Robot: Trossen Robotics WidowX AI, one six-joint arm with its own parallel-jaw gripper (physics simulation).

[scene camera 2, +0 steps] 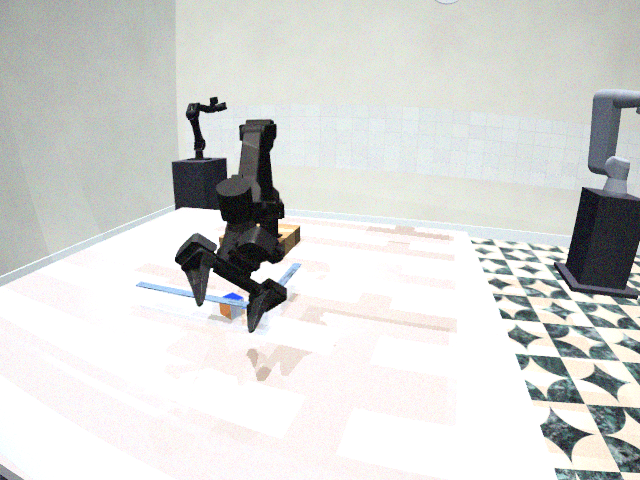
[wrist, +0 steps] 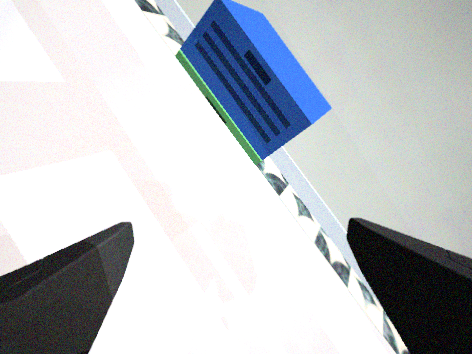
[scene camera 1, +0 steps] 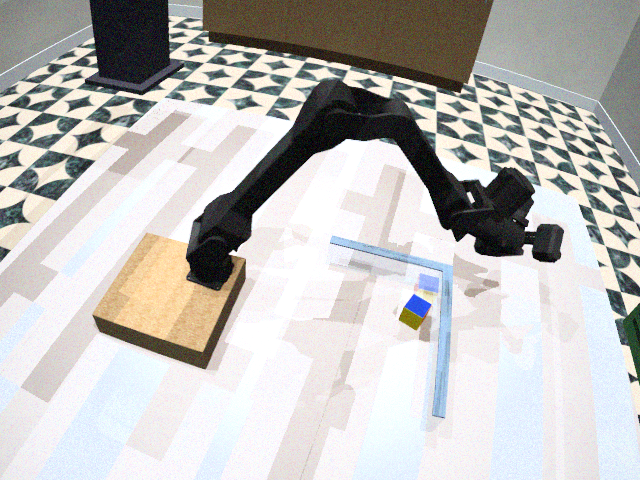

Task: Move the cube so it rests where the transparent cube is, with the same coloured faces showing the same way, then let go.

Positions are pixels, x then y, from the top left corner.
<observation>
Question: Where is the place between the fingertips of the gripper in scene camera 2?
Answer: At 226, 319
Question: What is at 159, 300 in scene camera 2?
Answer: An L-shaped rail.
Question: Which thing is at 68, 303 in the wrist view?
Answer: The gripper.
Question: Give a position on an L-shaped rail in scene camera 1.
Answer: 343, 253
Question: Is the gripper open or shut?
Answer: Open.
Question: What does the gripper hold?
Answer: Nothing.
</observation>
